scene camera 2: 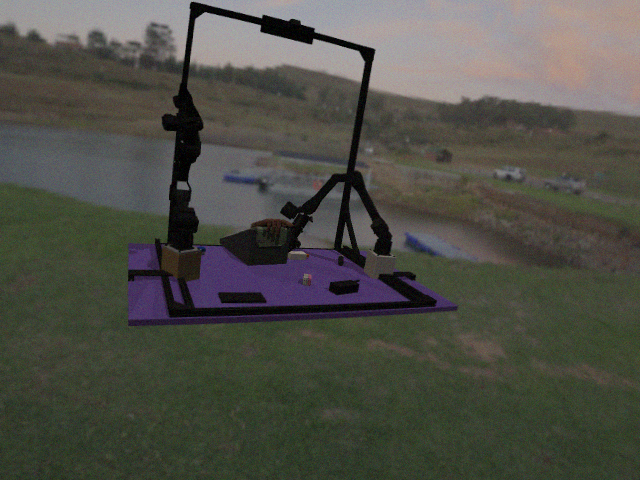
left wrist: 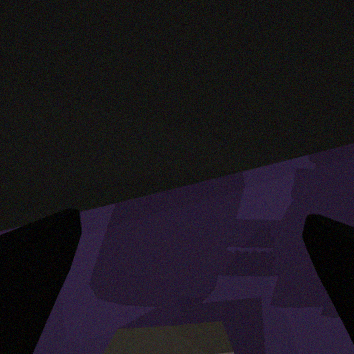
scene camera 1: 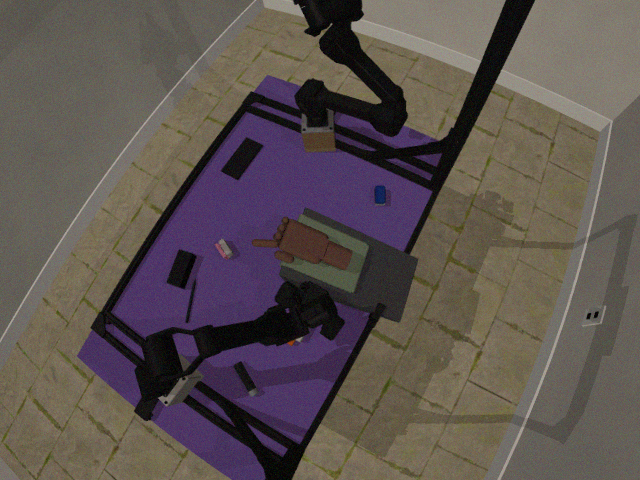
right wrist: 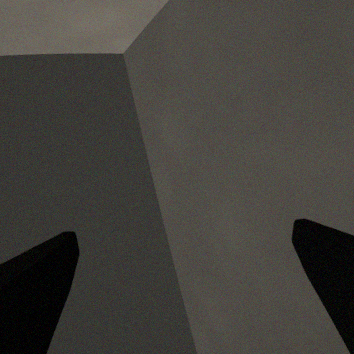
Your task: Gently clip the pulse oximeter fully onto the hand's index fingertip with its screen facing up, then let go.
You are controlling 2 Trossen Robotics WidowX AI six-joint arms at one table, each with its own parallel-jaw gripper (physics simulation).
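Frame: origin at the left arm's base, x right, y up, z back, level; metres.
Seen in the pictures: left gripper, fingertip midpoint: (left wrist: pixel 194 223); right gripper, fingertip midpoint: (scene camera 2: pixel 184 90) (right wrist: pixel 186 236); left arm's base, origin of the base link: (scene camera 2: pixel 382 253); right arm's base, origin of the base link: (scene camera 2: pixel 182 247) (scene camera 1: pixel 317 118).
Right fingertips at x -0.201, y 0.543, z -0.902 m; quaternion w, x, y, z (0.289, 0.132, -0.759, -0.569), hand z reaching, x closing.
Note:
Pixels of each thing's middle, then the offset from my right fingertips to it. "spot": a spot on its surface instead.
- green pad, surface spot: (scene camera 1: pixel 358 276) spot: dx +0.445, dy -0.549, dz +0.371 m
- dark wedge support, body centre: (scene camera 1: pixel 350 269) (scene camera 2: pixel 253 245) dx +0.411, dy -0.605, dz +0.357 m
- white thing, body centre: (scene camera 1: pixel 224 249) (scene camera 2: pixel 307 279) dx +0.061, dy -0.632, dz +0.522 m
- orange object, body centre: (scene camera 1: pixel 298 328) (scene camera 2: pixel 298 255) dx +0.388, dy -0.634, dz +0.573 m
- black box, body centre: (scene camera 1: pixel 181 269) (scene camera 2: pixel 344 287) dx -0.011, dy -0.631, dz +0.653 m
- thin dark rod, body centre: (scene camera 1: pixel 191 300) dx +0.073, dy -0.644, dz +0.706 m
- dark cylinder, body centre: (scene camera 1: pixel 246 379) dx +0.355, dy -0.635, dz +0.774 m
- flat black slab, body centre: (scene camera 2: pixel 242 297) (scene camera 1: pixel 242 158) dx -0.111, dy -0.644, dz +0.245 m
A brown hand (scene camera 1: pixel 305 241) (scene camera 2: pixel 271 223) lies on a green pad (scene camera 1: pixel 358 276) over a dark wedge support (scene camera 1: pixel 388 281) (scene camera 2: pixel 253 252). Its index finger (scene camera 1: pixel 263 242) points left in scene camera 1, its tip bare. A small pink and white thing (scene camera 1: pixel 223 249) (scene camera 2: pixel 307 279) lies left of the finger; a small blue thing (scene camera 1: pixel 379 194) (scene camera 2: pixel 201 249) lies behind the support. Which is the pulse oximeter is too small to tell. My left gripper (left wrist: pixel 194 223) is open and empty, beside the support. My right gripper (right wrist: pixel 186 236) is open and empty, raised high, facing the walls.
A white and orange object (scene camera 1: pixel 295 340) (scene camera 2: pixel 298 255) (left wrist: pixel 170 340) lies below my left gripper. A black box (scene camera 1: pixel 181 269) (scene camera 2: pixel 343 287), a thin dark rod (scene camera 1: pixel 191 301), a dark cylinder (scene camera 1: pixel 245 378) and a flat black slab (scene camera 1: pixel 242 158) (scene camera 2: pixel 241 297) lie on the purple table.

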